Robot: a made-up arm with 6 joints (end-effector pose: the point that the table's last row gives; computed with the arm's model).
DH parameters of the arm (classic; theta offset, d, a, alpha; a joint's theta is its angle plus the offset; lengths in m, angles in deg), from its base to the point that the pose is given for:
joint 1: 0 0.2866 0 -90
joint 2: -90 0 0.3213 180
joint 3: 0 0 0 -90
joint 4: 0 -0.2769 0 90
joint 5: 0 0.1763 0 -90
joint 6: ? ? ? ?
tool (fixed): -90 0 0 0
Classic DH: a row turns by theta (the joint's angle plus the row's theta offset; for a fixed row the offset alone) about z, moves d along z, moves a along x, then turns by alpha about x.
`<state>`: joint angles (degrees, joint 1 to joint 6).
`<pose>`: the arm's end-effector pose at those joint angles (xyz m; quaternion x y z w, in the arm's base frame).
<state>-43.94 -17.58 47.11 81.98 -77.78 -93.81</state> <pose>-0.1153 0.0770 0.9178 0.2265 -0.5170 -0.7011 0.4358</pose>
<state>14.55 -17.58 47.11 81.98 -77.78 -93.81</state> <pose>-0.1259 -0.0581 0.9178 0.4502 -0.3405 -0.3988 0.7227</pose>
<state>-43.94 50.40 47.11 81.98 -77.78 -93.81</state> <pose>0.3675 -0.3883 0.6498 0.0746 0.0187 -0.8730 0.4816</pose>
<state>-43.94 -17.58 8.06 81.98 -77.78 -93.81</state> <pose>0.0384 -0.0712 0.8701 0.1458 -0.2198 -0.8352 0.4826</pose>
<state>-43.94 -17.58 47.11 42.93 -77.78 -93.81</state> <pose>-0.1524 -0.0324 0.8945 0.4840 -0.3899 -0.5598 0.5480</pose>
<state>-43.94 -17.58 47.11 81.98 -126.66 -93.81</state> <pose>-0.1153 0.0770 0.9178 0.4003 -0.3892 -0.8244 0.0931</pose>
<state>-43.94 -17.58 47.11 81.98 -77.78 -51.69</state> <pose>-0.1153 0.0770 0.9178 0.0547 -0.2305 -0.8400 0.4880</pose>
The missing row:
joint 6: 90 0 0 90
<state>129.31 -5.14 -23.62 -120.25 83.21 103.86</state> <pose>-0.1863 0.0873 0.3744 -0.3271 0.1620 0.3567 0.8600</pose>
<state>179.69 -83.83 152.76 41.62 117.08 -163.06</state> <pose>0.3749 0.1298 0.0255 -0.3086 0.9504 -0.0395 0.0057</pose>
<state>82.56 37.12 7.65 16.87 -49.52 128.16</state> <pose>0.2269 0.4344 0.4511 0.7600 0.2707 -0.5513 0.2128</pose>
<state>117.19 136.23 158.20 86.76 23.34 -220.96</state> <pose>-0.1799 0.3721 0.3214 -0.3625 -0.7964 -0.4840 0.0084</pose>
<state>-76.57 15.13 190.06 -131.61 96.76 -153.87</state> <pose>0.0720 0.2026 0.7525 -0.2079 -0.4674 -0.7888 0.3407</pose>
